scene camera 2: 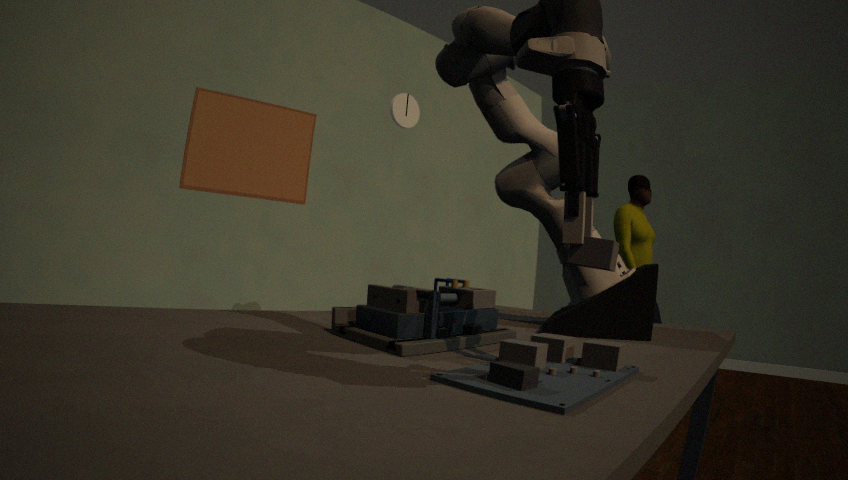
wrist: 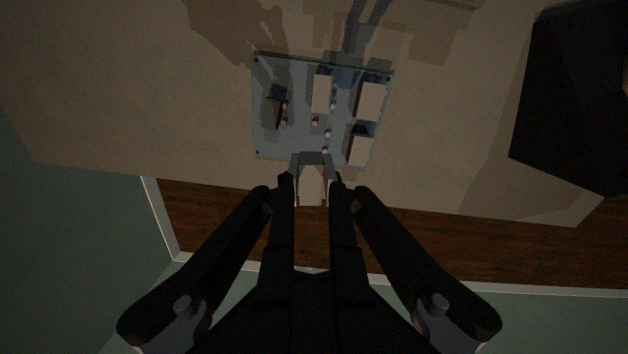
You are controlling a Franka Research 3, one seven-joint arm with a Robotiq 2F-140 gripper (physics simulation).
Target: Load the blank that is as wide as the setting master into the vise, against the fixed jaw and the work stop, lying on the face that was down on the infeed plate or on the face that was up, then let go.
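My gripper (scene camera 2: 580,236) (wrist: 311,164) points down and is shut on a grey rectangular blank (scene camera 2: 596,253) (wrist: 310,187). The blank hangs well above the table, near the right end of the blue infeed plate (scene camera 2: 562,402) (wrist: 300,140) in the scene view, and touches nothing below. Three light blocks (scene camera 2: 521,353) (wrist: 322,93) (wrist: 371,101) (wrist: 360,151) and a darker block (scene camera 2: 512,375) (wrist: 271,114) sit on the plate among small pegs. The vise (scene camera 2: 389,321) stands left of the plate in the scene view, with two grey jaw blocks on blue bodies. Which block is the setting master, I cannot tell.
A blue upright bracket (scene camera 2: 436,312) with a grey rod stands at the vise's near side. The vise rests on a low base (scene camera 2: 416,346). The black arm mount (scene camera 2: 627,312) (wrist: 575,110) stands behind the plate. The table edge runs along the right. A person (scene camera 2: 635,231) stands beyond.
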